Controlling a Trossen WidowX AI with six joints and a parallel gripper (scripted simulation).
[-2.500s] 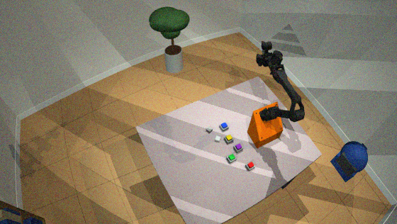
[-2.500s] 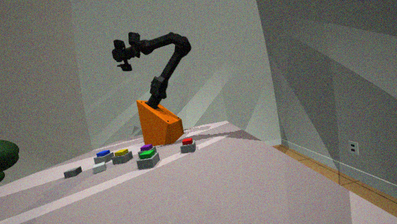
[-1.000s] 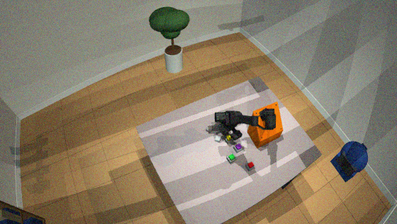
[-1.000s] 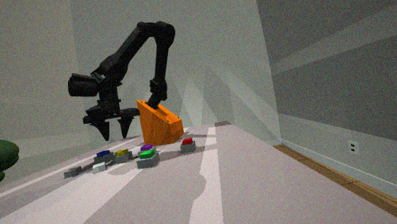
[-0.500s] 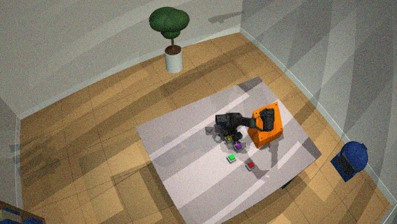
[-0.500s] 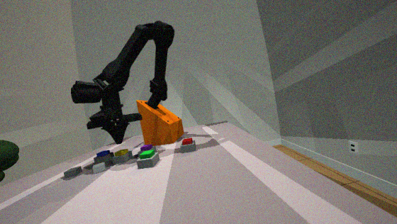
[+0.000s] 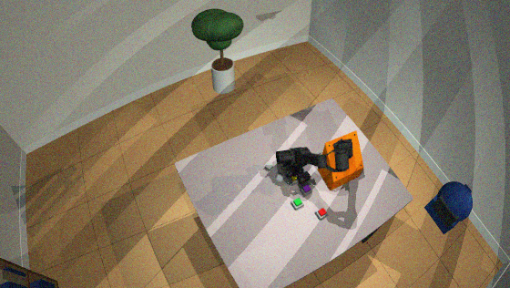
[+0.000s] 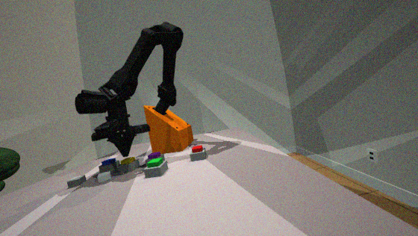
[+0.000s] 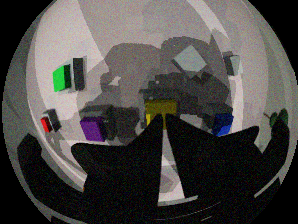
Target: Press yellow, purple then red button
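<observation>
Right now my gripper tip is 2 cm above the yellow button. From my gripper tip the other things lie so: purple button: 2 cm behind, 9 cm to the left, 2 cm below; blue button: 3 cm behind, 10 cm to the right, 2 cm below; pale block: 6 cm ahead, 4 cm to the right, 4 cm below.
</observation>
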